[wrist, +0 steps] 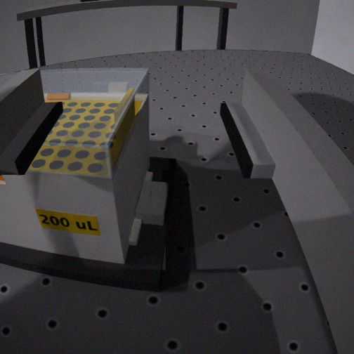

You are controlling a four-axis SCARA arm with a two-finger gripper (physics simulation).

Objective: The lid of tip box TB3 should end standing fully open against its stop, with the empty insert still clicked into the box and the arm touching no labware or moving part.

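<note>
A white tip box (70, 195) with a yellow "200 uL" label (68, 222) stands at the left; no name reading TB3 shows. A clear lid (100, 160) lies over its top, with its front wall over the front rim; whether it is fully seated I cannot tell. The yellow insert (82, 125) with grey round holes shows through the lid, and a yellow upright strip runs along its right side. My gripper (139, 86) is shut with nothing between its fingers, a gap showing between the pads. The left finger overlaps the box's left part in view and hides it; contact cannot be judged.
The box sits on a dark base (85, 267). A grey block (152, 202) projects at the box's right side. An orange piece (59, 96) shows at the rear rim. A long raised rail on dark legs (130, 9) stands at the back. The floor has a grid of holes.
</note>
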